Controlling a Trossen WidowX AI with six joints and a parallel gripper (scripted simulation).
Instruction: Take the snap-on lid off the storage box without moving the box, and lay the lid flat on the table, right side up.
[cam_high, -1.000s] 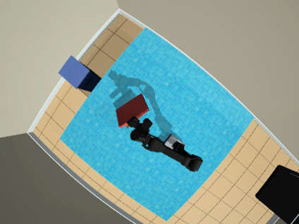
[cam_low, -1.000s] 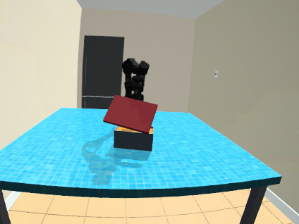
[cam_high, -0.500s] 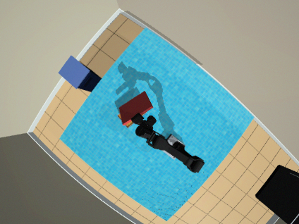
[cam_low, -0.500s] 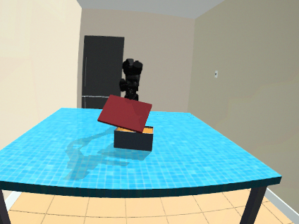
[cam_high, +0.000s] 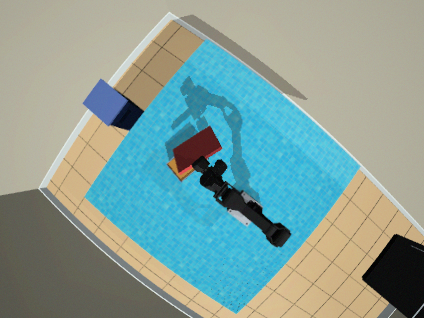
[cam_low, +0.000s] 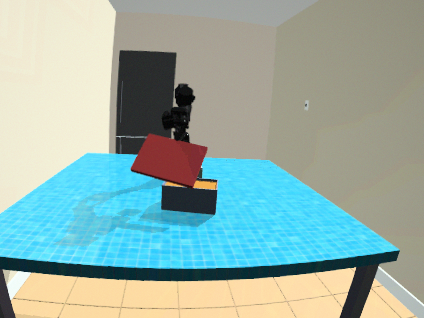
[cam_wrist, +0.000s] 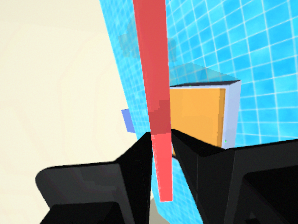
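My gripper tip is now 60 mm short of the red lid, 20 mm to the left of it and 50 mm above it. Round my gripper tip: storage box (50 mm ahead, 60 mm to the left, 180 mm below).
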